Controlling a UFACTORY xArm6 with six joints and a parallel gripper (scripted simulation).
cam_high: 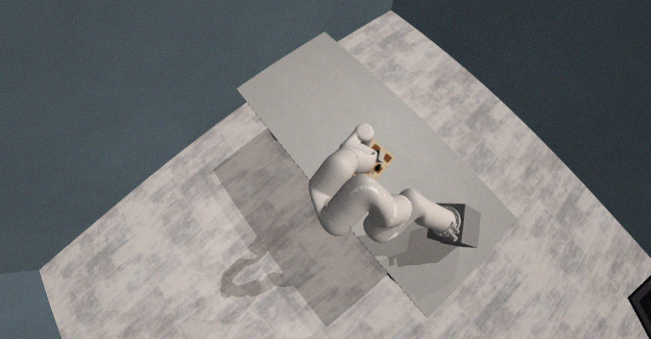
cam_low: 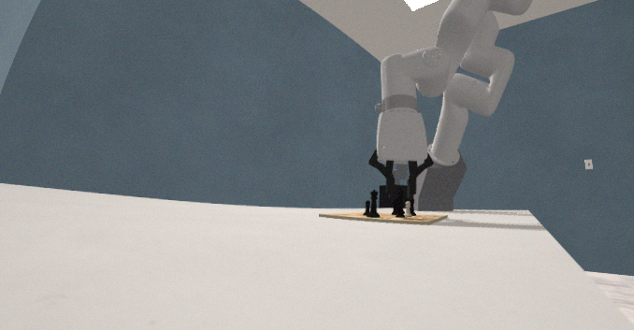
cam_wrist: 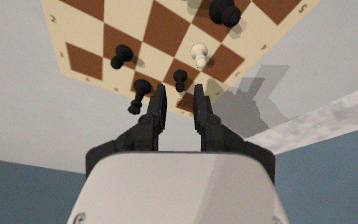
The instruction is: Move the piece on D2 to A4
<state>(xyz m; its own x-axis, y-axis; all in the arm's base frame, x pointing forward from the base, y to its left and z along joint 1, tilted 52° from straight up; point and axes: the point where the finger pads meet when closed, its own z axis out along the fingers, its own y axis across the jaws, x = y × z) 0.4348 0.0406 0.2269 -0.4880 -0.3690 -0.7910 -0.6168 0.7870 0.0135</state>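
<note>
The white pawn lies 40 mm below my hand, 40 mm behind it and 10 mm to the right of it. Round my hand: chessboard 60 mm below, 50 mm to the right, 20 mm behind.
</note>
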